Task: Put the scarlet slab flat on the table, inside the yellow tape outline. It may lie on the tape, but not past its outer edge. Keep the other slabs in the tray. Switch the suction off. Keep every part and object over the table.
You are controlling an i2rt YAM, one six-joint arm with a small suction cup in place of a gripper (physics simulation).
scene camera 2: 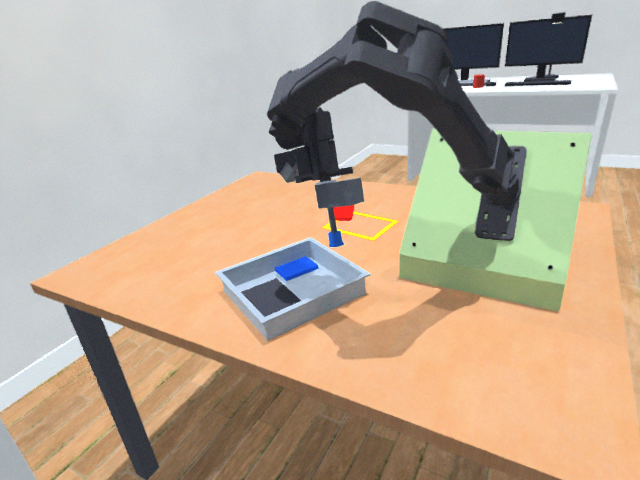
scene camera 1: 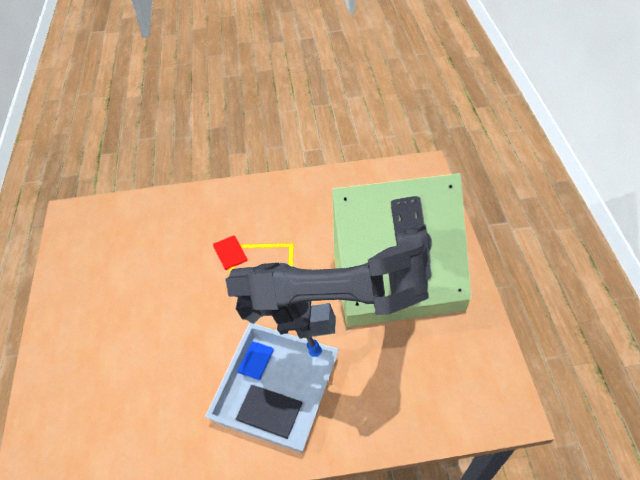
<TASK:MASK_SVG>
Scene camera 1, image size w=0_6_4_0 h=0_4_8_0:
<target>black slab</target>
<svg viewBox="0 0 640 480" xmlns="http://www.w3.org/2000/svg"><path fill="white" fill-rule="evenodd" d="M251 384L235 419L288 439L302 406L302 401Z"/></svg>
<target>blue slab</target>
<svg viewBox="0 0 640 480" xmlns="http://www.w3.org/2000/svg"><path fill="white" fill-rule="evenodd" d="M252 341L238 369L238 373L260 380L274 348Z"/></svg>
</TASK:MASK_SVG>
